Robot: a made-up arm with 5 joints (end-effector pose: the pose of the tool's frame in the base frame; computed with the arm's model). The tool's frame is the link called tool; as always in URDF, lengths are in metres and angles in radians.
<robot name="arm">
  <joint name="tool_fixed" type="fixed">
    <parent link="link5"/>
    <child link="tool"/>
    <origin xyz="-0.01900 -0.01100 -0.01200" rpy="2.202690 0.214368 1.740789"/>
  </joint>
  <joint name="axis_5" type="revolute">
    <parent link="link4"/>
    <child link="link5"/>
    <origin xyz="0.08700 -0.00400 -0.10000"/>
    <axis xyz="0 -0.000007 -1"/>
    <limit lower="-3.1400" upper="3.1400" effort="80" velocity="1.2"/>
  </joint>
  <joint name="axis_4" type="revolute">
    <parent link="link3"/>
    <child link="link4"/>
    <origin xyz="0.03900 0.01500 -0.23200"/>
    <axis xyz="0 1 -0.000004"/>
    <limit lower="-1.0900" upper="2.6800" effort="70" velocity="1.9"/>
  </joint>
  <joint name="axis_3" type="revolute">
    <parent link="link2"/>
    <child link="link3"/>
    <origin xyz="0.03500 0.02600 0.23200"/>
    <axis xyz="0 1 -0.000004"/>
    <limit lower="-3.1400" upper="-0.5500" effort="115" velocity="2.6"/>
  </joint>
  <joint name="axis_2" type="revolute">
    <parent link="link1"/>
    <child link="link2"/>
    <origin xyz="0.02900 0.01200 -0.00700"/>
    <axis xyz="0 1 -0.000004"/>
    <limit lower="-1.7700" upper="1.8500" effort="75" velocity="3"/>
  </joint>
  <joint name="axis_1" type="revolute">
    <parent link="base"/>
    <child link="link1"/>
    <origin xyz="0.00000 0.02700 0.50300"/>
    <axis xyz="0 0 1"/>
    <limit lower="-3.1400" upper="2.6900" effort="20" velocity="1"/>
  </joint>
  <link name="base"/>
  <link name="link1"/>
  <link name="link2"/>
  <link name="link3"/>
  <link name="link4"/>
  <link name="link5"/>
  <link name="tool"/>
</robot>
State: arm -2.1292 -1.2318 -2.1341 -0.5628 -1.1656
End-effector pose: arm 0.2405 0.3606 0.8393 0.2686 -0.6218 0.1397 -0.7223
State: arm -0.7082 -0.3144 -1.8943 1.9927 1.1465
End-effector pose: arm 0.2265 -0.0856 0.8024 0.5031 0.8616 -0.0469 -0.0473
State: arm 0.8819 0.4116 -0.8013 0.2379 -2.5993
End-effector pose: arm 0.2185 0.3688 0.4006 0.2729 0.8218 -0.4040 -0.2948
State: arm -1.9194 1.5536 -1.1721 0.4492 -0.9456
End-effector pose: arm -0.0380 -0.1570 0.0970 0.1613 0.8965 0.2519 0.3267
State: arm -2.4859 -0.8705 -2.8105 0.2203 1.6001
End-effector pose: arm 0.3478 0.2084 0.9336 0.8450 -0.4672 -0.0773 0.2485
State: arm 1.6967 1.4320 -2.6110 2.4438 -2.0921
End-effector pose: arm -0.0902 0.4370 0.3061 0.7821 0.4736 -0.4044 0.0224
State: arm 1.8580 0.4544 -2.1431 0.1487 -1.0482
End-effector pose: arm -0.1683 0.5015 0.8387 0.1364 -0.5417 0.1312 0.8190
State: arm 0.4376 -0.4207 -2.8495 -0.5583 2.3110
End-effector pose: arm -0.2510 -0.0127 0.9756 0.5122 0.0158 0.3240 -0.7952
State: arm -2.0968 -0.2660 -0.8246 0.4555 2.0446
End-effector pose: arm -0.1200 -0.3209 0.6172 0.2959 0.2567 -0.8795 -0.2701
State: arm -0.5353 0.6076 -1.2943 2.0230 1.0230
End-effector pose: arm 0.2662 -0.0617 0.4199 0.0120 0.8052 0.3616 -0.4698
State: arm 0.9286 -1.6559 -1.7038 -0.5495 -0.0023
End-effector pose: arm -0.2820 -0.2867 0.7626 0.2929 -0.1436 -0.7451 0.5817
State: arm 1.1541 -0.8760 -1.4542 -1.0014 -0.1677
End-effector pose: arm -0.0625 -0.0278 0.9562 0.3592 -0.0754 -0.5355 0.7606
